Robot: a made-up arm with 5 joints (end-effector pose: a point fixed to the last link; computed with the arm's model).
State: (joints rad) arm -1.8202 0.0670 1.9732 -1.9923 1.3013
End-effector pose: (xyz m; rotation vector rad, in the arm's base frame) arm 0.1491 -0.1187 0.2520 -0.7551 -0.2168 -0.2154
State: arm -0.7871 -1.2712 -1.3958 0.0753 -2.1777
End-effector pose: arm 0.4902 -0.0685 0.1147 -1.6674 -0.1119 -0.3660
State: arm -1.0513 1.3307 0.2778 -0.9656 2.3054
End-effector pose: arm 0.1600 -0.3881 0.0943 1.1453 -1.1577 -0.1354
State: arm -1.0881 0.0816 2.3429 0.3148 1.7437
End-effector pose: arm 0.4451 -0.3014 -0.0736 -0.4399 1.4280 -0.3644
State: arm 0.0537 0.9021 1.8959 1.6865 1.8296
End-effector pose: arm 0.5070 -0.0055 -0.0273 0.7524 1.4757 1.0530
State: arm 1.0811 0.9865 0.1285 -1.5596 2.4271
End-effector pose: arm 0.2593 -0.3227 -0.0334 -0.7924 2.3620 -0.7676
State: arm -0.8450 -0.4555 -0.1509 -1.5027 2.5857
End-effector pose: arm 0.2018 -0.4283 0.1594 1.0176 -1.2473 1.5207
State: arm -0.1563 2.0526 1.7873 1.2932 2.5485
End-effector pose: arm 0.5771 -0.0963 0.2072 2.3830 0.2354 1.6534
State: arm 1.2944 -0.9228 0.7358 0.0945 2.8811
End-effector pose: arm 0.1861 0.0424 0.0832 -1.8159 -0.2575 1.0437
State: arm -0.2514 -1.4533 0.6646 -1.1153 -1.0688
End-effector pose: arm 0.1139 -0.4352 0.3060 -0.2059 -0.6425 -1.3833
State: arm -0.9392 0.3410 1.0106 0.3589 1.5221
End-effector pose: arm 0.4978 -0.1093 -0.0277 0.1949 1.0393 0.6903
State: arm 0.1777 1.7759 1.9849 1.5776 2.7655
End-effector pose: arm 0.5250 -0.0191 0.2732 2.2174 0.5014 1.9062
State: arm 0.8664 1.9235 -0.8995 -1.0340 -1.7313
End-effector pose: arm 0.3913 0.0958 0.1866 0.6617 0.8424 1.2726
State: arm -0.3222 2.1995 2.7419 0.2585 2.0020
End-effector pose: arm 0.3995 -0.2085 -0.1047 1.6885 1.4201 0.0500
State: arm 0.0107 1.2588 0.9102 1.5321 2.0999
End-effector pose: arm 0.3788 0.0700 0.3312 0.5350 0.5545 2.0976
